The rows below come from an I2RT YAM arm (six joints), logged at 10 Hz.
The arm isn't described. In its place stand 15 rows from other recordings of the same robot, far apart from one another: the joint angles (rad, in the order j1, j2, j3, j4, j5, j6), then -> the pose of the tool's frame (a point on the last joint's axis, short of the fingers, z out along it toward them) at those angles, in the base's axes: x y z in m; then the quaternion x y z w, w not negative.
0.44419 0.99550 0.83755 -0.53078 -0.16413 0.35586 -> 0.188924 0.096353 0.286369 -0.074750 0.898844 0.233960 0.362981
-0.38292 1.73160 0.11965 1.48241 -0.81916 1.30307 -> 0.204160 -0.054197 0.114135 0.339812 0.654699 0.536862 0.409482
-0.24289 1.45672 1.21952 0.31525 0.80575 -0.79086 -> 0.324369 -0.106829 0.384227 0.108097 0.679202 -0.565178 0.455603
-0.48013 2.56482 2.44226 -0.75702 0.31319 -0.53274 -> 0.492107 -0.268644 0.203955 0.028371 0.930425 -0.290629 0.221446
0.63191 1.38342 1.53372 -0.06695 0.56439 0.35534 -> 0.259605 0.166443 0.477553 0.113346 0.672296 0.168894 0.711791
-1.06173 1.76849 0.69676 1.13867 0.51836 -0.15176 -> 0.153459 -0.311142 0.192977 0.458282 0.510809 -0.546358 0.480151
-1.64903 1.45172 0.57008 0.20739 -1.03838 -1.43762 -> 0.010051 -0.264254 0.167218 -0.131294 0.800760 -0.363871 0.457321
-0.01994 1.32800 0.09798 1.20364 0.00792 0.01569 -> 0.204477 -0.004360 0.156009 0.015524 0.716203 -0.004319 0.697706
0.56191 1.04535 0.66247 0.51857 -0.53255 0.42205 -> 0.194279 0.143681 0.320172 -0.242095 0.618967 0.495855 0.558926
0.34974 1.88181 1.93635 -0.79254 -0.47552 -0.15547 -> 0.389286 0.159334 0.367019 -0.314381 0.836808 0.252508 0.370347
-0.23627 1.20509 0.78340 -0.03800 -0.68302 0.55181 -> 0.262655 -0.040128 0.269426 0.144247 0.807009 0.359088 0.446077
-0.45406 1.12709 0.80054 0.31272 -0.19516 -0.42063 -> 0.242865 -0.110854 0.328670 -0.056559 0.709637 -0.233156 0.662461
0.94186 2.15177 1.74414 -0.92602 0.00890 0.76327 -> 0.258720 0.355098 0.185613 -0.088025 0.989059 0.086164 0.081171
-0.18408 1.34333 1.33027 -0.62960 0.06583 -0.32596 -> 0.288506 -0.056098 0.361856 -0.048657 0.892551 -0.141327 0.425455
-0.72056 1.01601 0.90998 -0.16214 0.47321 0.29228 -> 0.164243 -0.165806 0.343636 0.499274 0.607166 -0.307400 0.536265
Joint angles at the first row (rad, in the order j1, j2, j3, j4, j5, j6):
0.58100, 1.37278, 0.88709, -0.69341, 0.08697, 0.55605
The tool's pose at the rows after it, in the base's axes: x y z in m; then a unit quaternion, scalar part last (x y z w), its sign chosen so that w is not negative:
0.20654 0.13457 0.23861 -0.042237 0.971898 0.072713 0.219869
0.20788 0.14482 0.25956 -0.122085 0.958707 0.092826 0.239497
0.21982 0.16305 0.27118 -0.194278 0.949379 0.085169 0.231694
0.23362 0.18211 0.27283 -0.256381 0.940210 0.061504 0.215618
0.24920 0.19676 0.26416 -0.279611 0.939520 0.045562 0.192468
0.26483 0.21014 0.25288 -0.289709 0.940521 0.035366 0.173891
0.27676 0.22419 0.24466 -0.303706 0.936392 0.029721 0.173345
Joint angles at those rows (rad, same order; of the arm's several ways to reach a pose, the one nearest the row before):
0.59226, 1.29399, 0.93202, -0.75201, 0.10265, 0.48151
0.61686, 1.29192, 1.00221, -0.76468, 0.05968, 0.34777
0.64377, 1.37732, 1.11695, -0.81326, 0.04285, 0.22919
0.66865, 1.48144, 1.22169, -0.86181, 0.05433, 0.12381
0.67498, 1.58410, 1.29564, -0.88834, 0.05924, 0.08463
0.67726, 1.68053, 1.36018, -0.89882, 0.06182, 0.06866
0.68787, 1.75358, 1.41233, -0.88274, 0.07035, 0.04827

